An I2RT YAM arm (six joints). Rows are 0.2 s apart.
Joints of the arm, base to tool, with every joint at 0 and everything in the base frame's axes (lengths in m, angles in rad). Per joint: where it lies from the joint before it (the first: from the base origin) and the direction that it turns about. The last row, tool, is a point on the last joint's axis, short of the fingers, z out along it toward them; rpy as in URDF.
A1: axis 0 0 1 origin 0 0 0.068
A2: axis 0 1 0 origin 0.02 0.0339 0.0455
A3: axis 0 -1 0 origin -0.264 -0.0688 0
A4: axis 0 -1 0 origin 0.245 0.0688 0.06
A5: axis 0 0 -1 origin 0.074 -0.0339 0.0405
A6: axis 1 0 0 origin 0.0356 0 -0.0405
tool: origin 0 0 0 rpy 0 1.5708 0
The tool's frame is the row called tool.
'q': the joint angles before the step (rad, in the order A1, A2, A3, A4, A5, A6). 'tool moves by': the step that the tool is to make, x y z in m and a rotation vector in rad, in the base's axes. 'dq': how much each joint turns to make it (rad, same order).
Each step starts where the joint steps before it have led.
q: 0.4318 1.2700 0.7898 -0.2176 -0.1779 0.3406
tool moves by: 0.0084 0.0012 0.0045 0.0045 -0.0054 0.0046
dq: -0.0103 0.0289 0.0365 -0.0023 -0.0126 -0.0083
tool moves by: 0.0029 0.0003 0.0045 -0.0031 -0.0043 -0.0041
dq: -0.0028 0.0067 0.0224 -0.0136 0.0040 -0.0027
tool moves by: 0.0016 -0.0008 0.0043 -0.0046 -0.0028 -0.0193
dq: -0.0029 0.0001 0.0171 -0.0152 0.0160 0.0064
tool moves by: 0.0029 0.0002 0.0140 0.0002 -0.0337 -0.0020
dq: -0.0025 -0.0056 0.0425 -0.0189 0.0080 -0.0109
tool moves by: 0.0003 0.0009 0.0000 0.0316 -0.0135 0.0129
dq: -0.0006 -0.0026 -0.0116 0.0360 -0.0249 0.0108
